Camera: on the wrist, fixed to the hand. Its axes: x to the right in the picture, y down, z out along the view.
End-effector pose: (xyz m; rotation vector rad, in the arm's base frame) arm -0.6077 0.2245 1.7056 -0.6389 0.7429 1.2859
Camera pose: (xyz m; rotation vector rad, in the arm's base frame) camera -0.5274 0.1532 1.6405 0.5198 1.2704 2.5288
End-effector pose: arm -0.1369 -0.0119 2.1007 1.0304 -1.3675 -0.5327
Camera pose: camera -0.0305 -0.0467 2.0438 -0.1456 -1.9862 0.7701
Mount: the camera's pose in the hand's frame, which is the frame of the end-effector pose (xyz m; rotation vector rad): 0.0176 -0.0907 -0.0850 0.2768 -0.2093 1.5912
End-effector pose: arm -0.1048 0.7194 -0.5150 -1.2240 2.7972 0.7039
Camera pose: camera -0.0393 0.6189 -0.4779 -1.1989 -2.8378 -0.2575
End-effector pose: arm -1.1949 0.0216 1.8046 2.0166 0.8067 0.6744
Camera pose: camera -1.2698 0.1173 1.7731 2.6489 -1.1015 1.1369
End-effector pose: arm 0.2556 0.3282 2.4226 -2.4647 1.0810 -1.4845
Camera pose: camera 0.2410 0.4100 2.5167 -0.8259 1.8101 -0.6673
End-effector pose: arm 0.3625 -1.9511 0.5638 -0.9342 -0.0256 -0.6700
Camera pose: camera 0.3053 -2.0610 0.5838 -0.4999 0.3954 0.8866
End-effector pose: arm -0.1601 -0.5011 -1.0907 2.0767 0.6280 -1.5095
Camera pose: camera -0.1497 -0.3761 -1.0959 1.6153 -1.1525 -0.7390
